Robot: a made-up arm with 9 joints. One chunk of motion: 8 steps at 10 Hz.
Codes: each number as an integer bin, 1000 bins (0 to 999) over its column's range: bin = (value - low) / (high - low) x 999, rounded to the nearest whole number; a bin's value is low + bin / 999 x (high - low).
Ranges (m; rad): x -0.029..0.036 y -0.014..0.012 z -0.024..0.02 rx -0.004..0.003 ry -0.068..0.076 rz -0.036..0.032
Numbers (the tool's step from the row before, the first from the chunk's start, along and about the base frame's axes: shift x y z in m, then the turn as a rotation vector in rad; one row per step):
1: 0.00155 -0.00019 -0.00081 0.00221 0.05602 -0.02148
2: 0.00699 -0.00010 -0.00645 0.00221 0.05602 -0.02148
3: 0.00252 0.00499 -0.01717 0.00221 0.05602 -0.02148
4: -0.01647 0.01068 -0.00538 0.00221 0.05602 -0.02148
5: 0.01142 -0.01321 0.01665 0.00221 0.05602 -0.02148
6: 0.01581 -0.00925 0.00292 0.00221 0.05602 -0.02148
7: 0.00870 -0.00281 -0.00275 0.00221 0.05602 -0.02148
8: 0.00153 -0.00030 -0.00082 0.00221 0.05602 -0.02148
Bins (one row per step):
1: 470 531 527 886 860 213
2: 553 534 398 886 860 213
3: 484 730 155 886 860 213
4: 193 948 423 886 860 213
5: 621 30 923 886 860 213
6: 689 183 611 886 860 213
7: 579 430 482 886 860 213
8: 469 526 526 886 860 213

